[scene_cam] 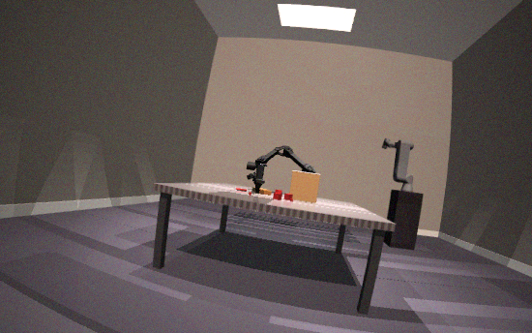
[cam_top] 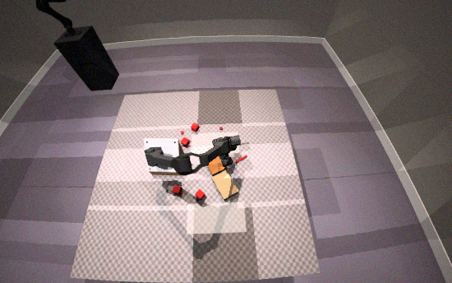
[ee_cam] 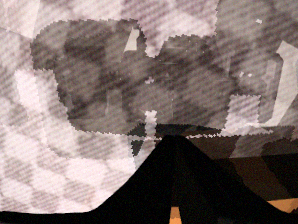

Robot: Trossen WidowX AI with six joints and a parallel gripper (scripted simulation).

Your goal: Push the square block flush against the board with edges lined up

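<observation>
Now: gripper tip 6 cm to the left of the square block, 4 cm past it and 1 cm below it. The rest, counted from my gripper tip: board: 18 cm to the right, 1 cm ahead, 1 cm above; then red stick: 12 cm ahead, 1 cm to the right.
</observation>
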